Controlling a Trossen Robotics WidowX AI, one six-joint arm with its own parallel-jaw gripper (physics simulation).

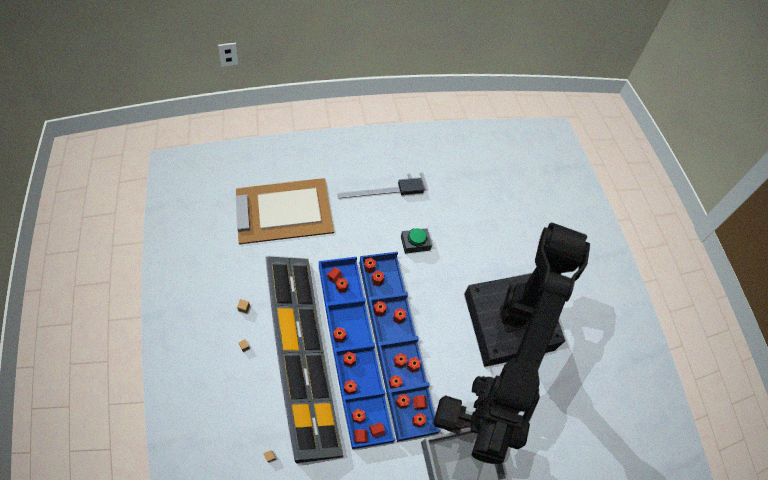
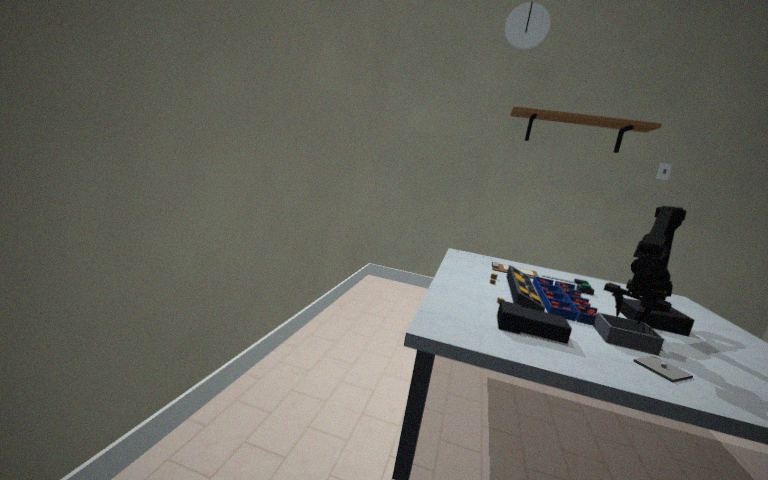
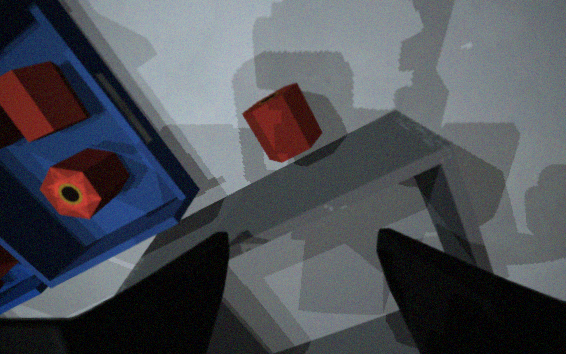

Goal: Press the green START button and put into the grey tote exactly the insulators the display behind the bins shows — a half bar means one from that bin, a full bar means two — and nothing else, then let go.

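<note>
My gripper is open and empty, its fingertips over the near side of the grey tote. A red insulator lies tilted on the table just outside the tote wall. The visible part of the tote floor shows no insulator. Blue bins hold red insulators, some upright, some lying. The display shows a full orange bar in the second row left and half bars in both windows of the bottom row; its other windows are dark. The green START button stands beyond the bins.
A clipboard, a caliper and small wooden cubes lie around the bins and display. A long black box stands near the table edge. A flat plate with a knob lies beside the tote.
</note>
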